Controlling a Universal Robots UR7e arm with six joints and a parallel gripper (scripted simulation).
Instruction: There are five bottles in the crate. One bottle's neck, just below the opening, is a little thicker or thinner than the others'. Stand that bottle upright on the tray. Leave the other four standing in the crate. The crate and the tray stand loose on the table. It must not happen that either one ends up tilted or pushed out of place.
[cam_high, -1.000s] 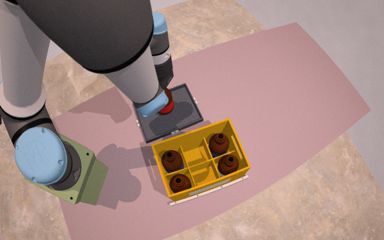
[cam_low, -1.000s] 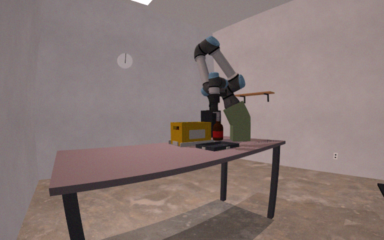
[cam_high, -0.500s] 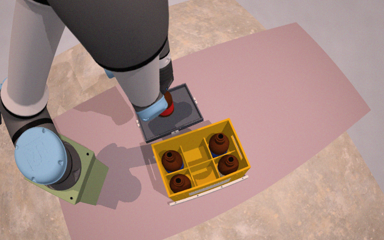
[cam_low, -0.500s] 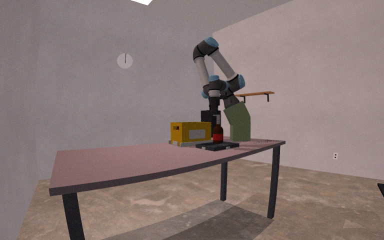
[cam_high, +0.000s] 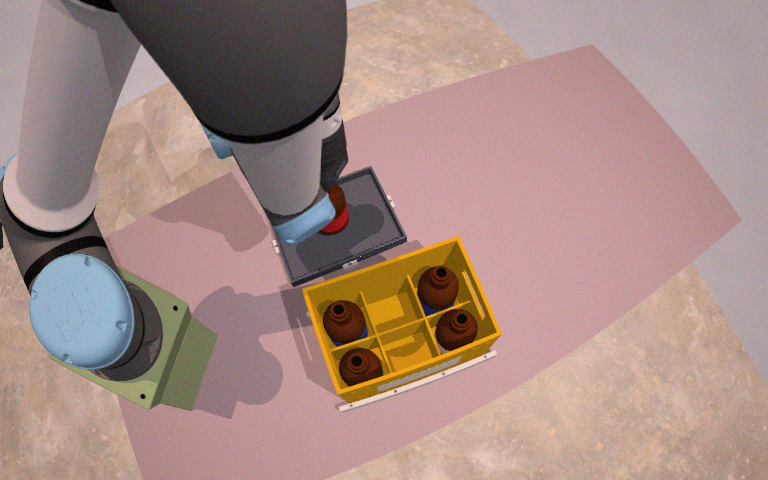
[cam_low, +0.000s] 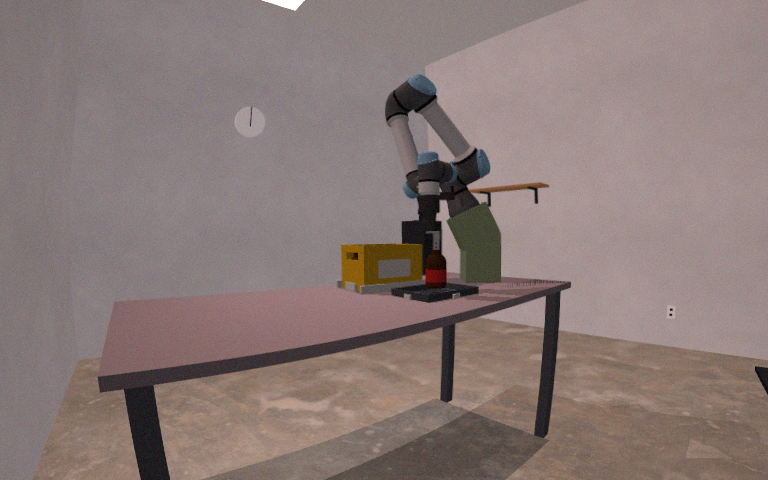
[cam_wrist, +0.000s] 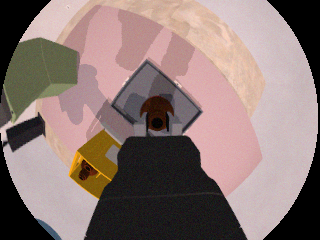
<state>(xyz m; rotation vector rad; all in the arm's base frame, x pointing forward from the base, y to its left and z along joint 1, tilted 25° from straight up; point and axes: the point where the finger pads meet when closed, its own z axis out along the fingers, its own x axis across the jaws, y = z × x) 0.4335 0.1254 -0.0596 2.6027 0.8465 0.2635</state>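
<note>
The dark tray lies 160 mm below my hand. Also, from my hand: glass bottle 340 mm to the right, 90 mm below, 70 mm ahead; then crate 280 mm to the right, 90 mm below, 10 mm behind.
</note>
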